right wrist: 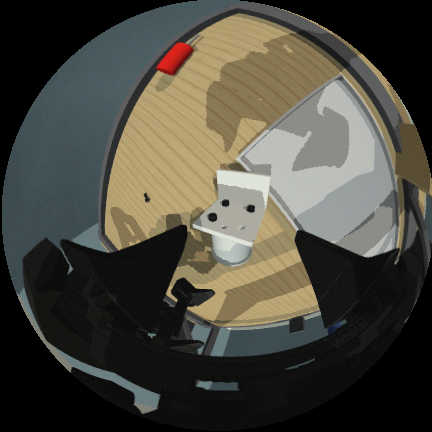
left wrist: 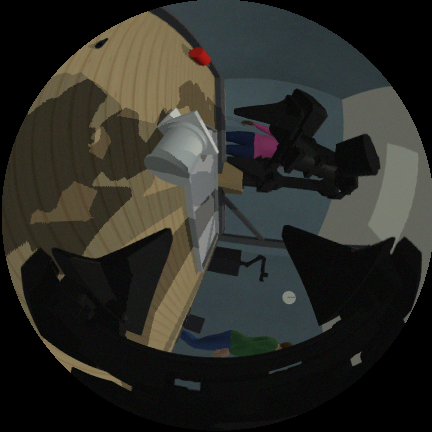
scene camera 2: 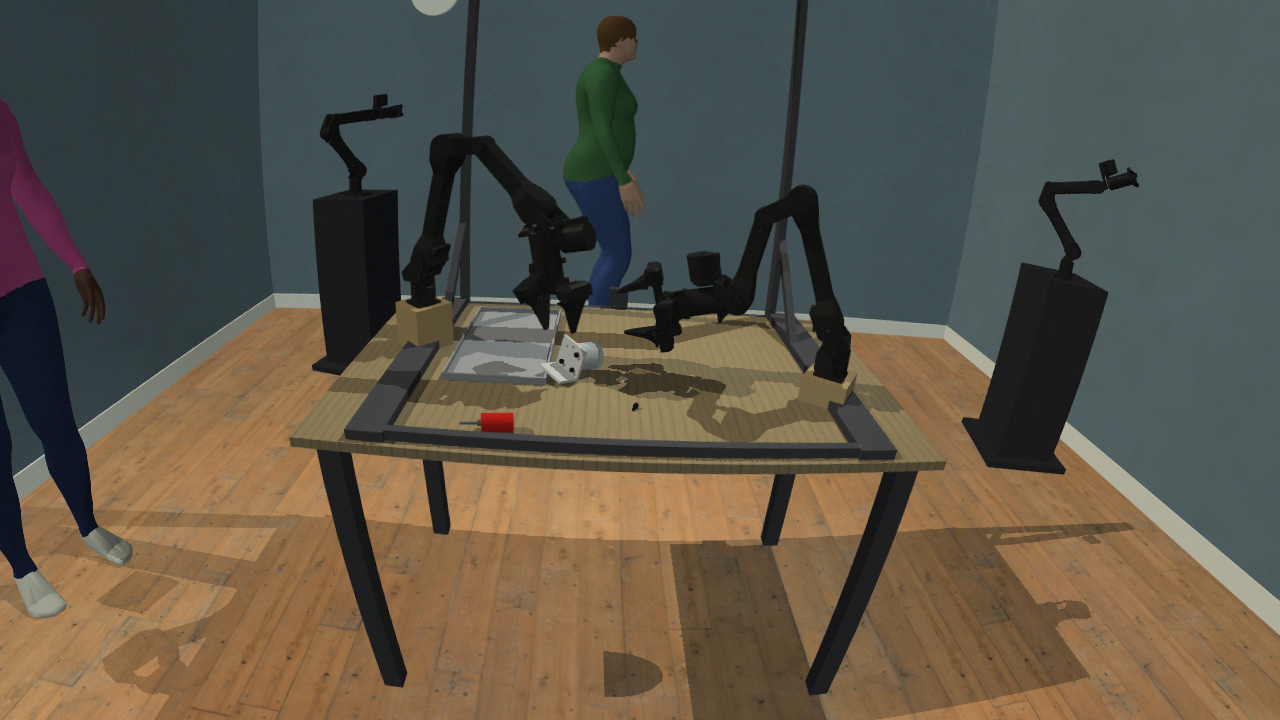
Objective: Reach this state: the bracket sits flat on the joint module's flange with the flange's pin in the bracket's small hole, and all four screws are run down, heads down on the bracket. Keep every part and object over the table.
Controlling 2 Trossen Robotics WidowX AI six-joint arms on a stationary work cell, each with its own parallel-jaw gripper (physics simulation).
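Places are measured from the left arm's base along level axes (x ahead, y left, z up), in metres.
Pixels of known places: left gripper, fingertip midpoint: [right wrist: 208,313] [left wrist: 227,232] [scene camera 2: 620,312]; right gripper, fingertip midpoint: [right wrist: 243,233] [left wrist: 229,138] [scene camera 2: 559,331]; left arm's base at its link origin: [scene camera 2: 830,374]; right arm's base at its link origin: [left wrist: 242,178] [scene camera 2: 423,302].
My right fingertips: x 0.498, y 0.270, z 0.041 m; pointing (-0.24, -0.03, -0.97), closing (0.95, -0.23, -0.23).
Ahead of a thing's pixels: the offset from my right fingertips to its top centre.
The white L-shaped bracket [scene camera 2: 570,356] [right wrist: 237,218] sits at the flange end of the white cylindrical joint module {dx -0.028, dy -0.042, dz -0.025 m} [scene camera 2: 593,354] [left wrist: 175,150] [right wrist: 231,251], its holed face tilted. Three dark screw heads show on the bracket in the right wrist view; how deep they sit and the pin's seating cannot be told. A loose black screw {dx -0.203, dy +0.026, dz -0.086 m} [scene camera 2: 634,406] [left wrist: 101,43] [right wrist: 146,197] lies on the table. The red-handled screwdriver {dx -0.049, dy +0.265, dz -0.063 m} [scene camera 2: 497,422] [left wrist: 199,56] [right wrist: 175,59] lies near the front rail. My right gripper [scene camera 2: 559,328] is open and empty above the bracket. My left gripper [scene camera 2: 624,311] is open and empty right of the module.
A grey two-part tray {dx +0.198, dy -0.055, dz -0.081 m} [scene camera 2: 501,357] [right wrist: 320,145] lies left of the module, close to the bracket. A dark rail [scene camera 2: 626,446] runs along the table's front edge. Two upright dark posts [scene camera 2: 469,134] [scene camera 2: 793,116] stand at the back.
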